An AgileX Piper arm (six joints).
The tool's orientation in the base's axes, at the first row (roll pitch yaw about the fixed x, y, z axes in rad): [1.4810, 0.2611, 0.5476]
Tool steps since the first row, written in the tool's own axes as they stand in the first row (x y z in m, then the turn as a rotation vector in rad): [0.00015, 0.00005, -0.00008, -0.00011, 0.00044, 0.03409]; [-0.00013, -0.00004, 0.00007, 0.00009, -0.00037, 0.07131]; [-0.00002, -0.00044, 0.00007, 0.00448, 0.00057, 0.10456]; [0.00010, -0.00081, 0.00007, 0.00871, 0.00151, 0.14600]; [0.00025, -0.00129, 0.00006, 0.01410, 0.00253, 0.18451]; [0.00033, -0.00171, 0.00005, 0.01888, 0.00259, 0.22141]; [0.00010, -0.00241, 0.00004, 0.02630, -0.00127, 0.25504]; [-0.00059, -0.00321, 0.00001, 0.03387, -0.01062, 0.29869]
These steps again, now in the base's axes. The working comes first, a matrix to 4 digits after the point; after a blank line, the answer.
The tool's axes in the first row as the columns of a matrix, in the base's axes (used below as rounded here):
[0.8248, 0.1728, 0.5383]
[0.5030, 0.2104, -0.8383]
[-0.2581, 0.9622, 0.0866]

[0.00009, 0.00015, 0.00000, 0.01834, -0.02854, 0.00340]; [-0.00008, -0.00013, 0.00000, 0.03840, -0.05981, 0.00580]; [-0.00005, -0.00016, -0.00041, 0.06008, -0.08528, 0.00845]; [-0.00002, -0.00018, -0.00080, 0.08604, -0.11769, 0.01185]; [0.00002, -0.00020, -0.00130, 0.11139, -0.14705, 0.01477]; [0.00000, -0.00024, -0.00173, 0.13520, -0.17557, 0.01679]; [-0.00031, -0.00049, -0.00234, 0.15876, -0.20084, 0.01408]; [-0.00104, -0.00098, -0.00294, 0.18689, -0.23559, 0.00691]
